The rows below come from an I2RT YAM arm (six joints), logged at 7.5 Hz.
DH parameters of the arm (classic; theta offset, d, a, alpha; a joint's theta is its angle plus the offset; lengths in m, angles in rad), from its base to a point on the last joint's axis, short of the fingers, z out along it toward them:
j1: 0 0.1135 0.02 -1.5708
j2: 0 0 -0.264 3.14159
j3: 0.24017 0 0.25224 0
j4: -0.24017 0 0.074 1.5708
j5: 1.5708 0 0 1.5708
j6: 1.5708 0.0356 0 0
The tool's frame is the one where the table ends.
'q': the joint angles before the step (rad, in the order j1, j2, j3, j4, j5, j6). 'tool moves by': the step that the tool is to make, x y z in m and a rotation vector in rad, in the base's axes. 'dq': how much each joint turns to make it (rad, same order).
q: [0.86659, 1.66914, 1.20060, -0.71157, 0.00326, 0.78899]
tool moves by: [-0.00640, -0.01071, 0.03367, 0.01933, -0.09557, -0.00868]
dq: [0.00008, -0.09456, 0.02142, -0.03880, 0.05848, -0.01715]
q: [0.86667, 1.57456, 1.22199, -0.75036, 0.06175, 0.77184]
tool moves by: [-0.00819, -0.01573, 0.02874, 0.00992, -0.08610, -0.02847]
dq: [-0.00566, -0.09450, 0.00989, -0.04013, 0.06273, -0.00830]
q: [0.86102, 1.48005, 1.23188, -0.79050, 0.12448, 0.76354]
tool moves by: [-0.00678, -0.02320, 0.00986, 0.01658, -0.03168, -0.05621]
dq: [-0.03248, -0.09341, -0.04842, -0.01343, 0.02319, 0.01378]
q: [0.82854, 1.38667, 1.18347, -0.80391, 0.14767, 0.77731]
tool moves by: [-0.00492, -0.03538, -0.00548, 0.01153, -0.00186, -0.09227]
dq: [-0.07993, -0.11238, -0.10786, 0.00287, 0.00089, 0.01422]
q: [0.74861, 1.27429, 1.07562, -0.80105, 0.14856, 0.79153]
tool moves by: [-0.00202, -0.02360, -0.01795, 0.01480, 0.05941, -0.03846]
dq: [-0.07649, -0.05492, -0.09901, 0.00941, -0.06248, -0.00609]
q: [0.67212, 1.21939, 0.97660, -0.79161, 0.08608, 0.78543]
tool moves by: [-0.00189, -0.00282, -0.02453, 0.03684, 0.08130, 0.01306]
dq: [-0.01711, 0.00736, -0.08321, 0.04863, -0.08368, 0.01276]
